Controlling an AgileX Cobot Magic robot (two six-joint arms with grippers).
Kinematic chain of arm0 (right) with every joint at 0, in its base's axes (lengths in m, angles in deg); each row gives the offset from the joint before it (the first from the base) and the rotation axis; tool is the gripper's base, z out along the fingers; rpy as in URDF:
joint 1: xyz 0 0 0.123 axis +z
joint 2: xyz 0 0 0 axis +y
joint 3: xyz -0.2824 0 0.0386 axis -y
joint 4: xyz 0.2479 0 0.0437 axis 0.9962 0 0.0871
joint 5: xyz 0 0 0 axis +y
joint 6: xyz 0.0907 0 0.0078 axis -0.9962 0 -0.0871
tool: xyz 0 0 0 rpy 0 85 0
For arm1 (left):
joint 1: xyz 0 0 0.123 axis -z
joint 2: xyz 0 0 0 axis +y
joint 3: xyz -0.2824 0 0.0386 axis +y
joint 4: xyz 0.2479 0 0.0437 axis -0.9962 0 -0.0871
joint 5: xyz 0 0 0 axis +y
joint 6: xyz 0.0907 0 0.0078 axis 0.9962 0 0.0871
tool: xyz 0 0 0 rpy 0 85 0
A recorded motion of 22 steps. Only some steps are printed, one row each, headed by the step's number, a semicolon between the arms.
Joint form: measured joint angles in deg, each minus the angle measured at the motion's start. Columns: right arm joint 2, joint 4, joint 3, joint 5, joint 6, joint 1; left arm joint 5, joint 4, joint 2, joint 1, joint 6, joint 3.
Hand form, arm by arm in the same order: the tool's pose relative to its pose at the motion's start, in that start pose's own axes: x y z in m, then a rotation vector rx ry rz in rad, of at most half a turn. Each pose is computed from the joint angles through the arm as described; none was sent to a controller.
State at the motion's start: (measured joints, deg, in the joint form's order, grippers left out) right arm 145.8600 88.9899 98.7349 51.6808 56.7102 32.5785; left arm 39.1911 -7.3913 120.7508 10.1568 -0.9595 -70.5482
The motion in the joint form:
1: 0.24 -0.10 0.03 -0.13 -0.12 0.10; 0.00 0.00 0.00 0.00 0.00 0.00
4: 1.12 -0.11 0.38 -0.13 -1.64 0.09; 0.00 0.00 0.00 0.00 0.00 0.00
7: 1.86 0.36 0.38 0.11 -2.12 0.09; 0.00 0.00 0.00 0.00 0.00 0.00
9: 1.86 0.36 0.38 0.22 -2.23 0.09; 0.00 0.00 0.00 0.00 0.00 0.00
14: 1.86 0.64 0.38 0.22 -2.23 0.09; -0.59 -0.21 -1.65 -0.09 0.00 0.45
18: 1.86 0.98 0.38 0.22 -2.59 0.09; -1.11 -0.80 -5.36 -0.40 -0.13 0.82
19: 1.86 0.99 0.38 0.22 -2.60 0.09; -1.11 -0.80 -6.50 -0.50 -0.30 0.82
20: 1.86 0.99 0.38 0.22 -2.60 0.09; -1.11 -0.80 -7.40 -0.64 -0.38 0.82
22: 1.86 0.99 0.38 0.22 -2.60 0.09; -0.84 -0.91 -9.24 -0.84 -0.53 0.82
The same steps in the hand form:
1: 0.0012 -0.0014 0.0014 0.0033 0.0033 0.0031; 0.0000 0.0000 0.0000 0.0000 0.0000 0.0000
4: 0.0031 -0.0066 0.0040 0.0065 0.0081 0.0369; 0.0000 0.0000 0.0000 0.0000 0.0000 0.0000
7: 0.0059 -0.0113 0.0063 0.0039 0.0118 0.0605; 0.0000 0.0000 0.0000 0.0000 0.0000 0.0000
9: 0.0059 -0.0111 0.0063 0.0023 0.0128 0.0624; 0.0000 0.0000 0.0000 0.0000 0.0000 0.0000
14: 0.0056 -0.0109 0.0063 0.0002 0.0096 0.0655; -0.0005 0.0015 -0.0093 -0.0041 -0.0310 -0.0004
18: 0.0053 -0.0107 0.0063 -0.0024 0.0057 0.0754; -0.0023 0.0061 -0.0322 -0.0164 -0.0975 -0.0050
19: 0.0053 -0.0107 0.0063 -0.0025 0.0056 0.0757; -0.0028 0.0074 -0.0397 -0.0183 -0.1171 -0.0113
20: 0.0053 -0.0107 0.0063 -0.0025 0.0056 0.0757; -0.0031 0.0088 -0.0455 -0.0200 -0.1325 -0.0164
22: 0.0053 -0.0107 0.0063 -0.0025 0.0056 0.0757; -0.0029 0.0113 -0.0575 -0.0247 -0.1593 -0.0238

